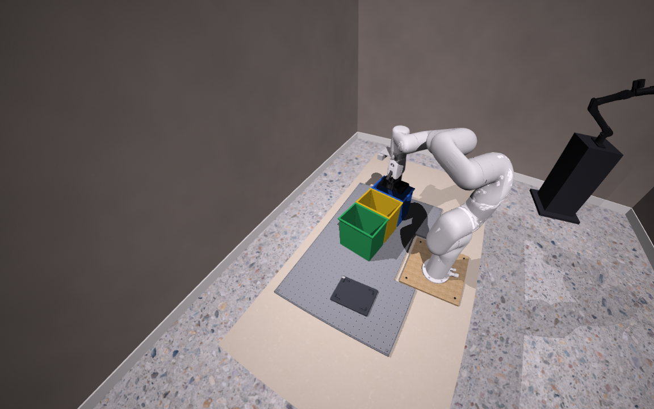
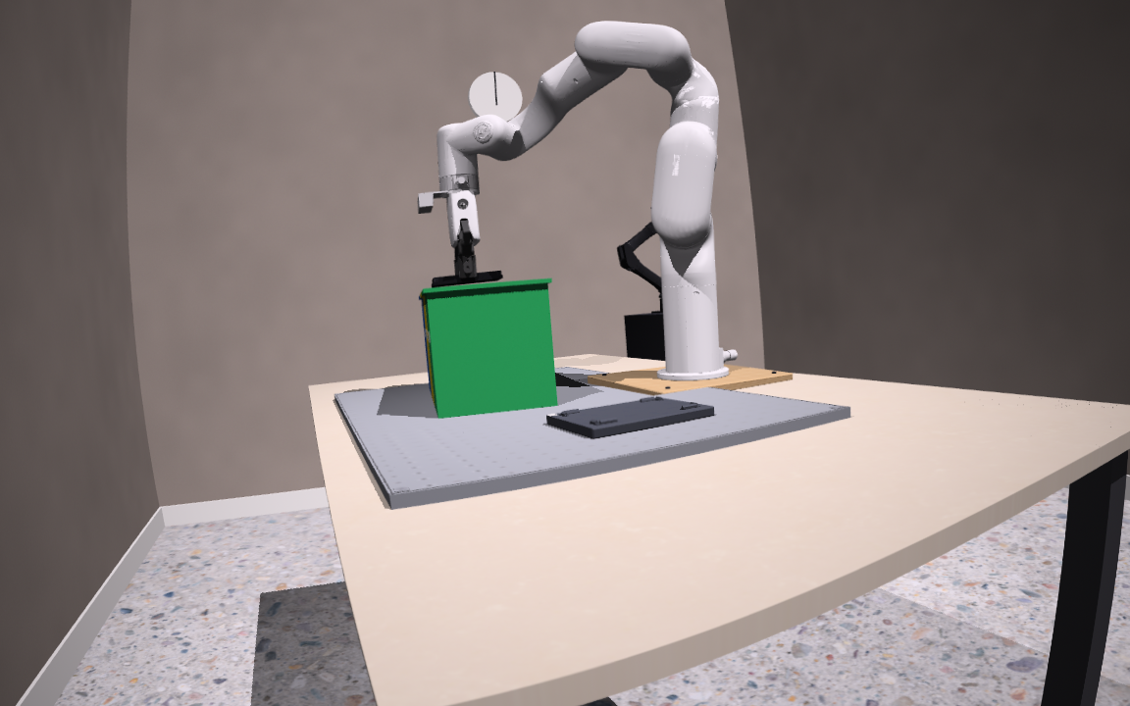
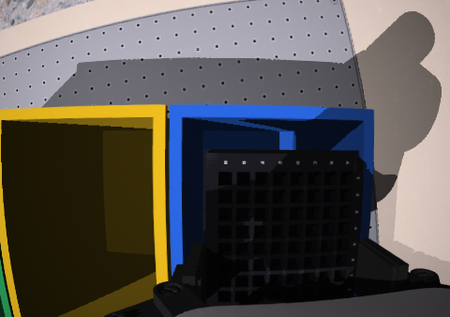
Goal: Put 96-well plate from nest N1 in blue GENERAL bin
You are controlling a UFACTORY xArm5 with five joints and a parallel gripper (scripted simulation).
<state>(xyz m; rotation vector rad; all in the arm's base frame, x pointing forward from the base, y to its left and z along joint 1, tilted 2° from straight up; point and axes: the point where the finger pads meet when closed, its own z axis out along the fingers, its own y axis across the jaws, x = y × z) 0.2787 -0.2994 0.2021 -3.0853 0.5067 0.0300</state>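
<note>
The black 96-well plate is 1 cm below my hand. From my hand the other things lie so: green bin 25 cm to the left, 13 cm below, 8 cm ahead; blue bin 13 cm below; yellow bin 13 cm to the left, 13 cm below, 4 cm ahead.
</note>
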